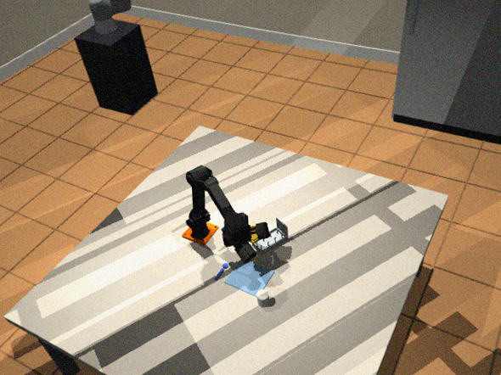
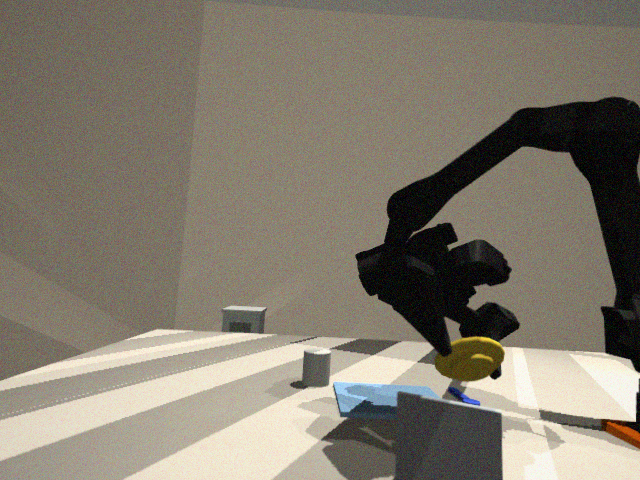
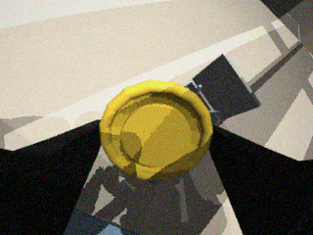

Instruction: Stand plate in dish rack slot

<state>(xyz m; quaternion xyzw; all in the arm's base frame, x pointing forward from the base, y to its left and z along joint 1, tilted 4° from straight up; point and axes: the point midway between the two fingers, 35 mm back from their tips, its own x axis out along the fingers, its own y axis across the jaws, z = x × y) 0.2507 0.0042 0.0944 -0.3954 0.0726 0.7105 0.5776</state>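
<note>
The grey dish rack lies 6 cm below my gripper tip, 5 cm to the left of it and 4 cm ahead of it. The rest, counted from my gripper tip: blue spoon: 16 cm to the right, 8 cm below, 7 cm behind; then light blue cloth: 14 cm to the right, 8 cm below, 5 cm ahead; then plate: 1 cm to the right.
</note>
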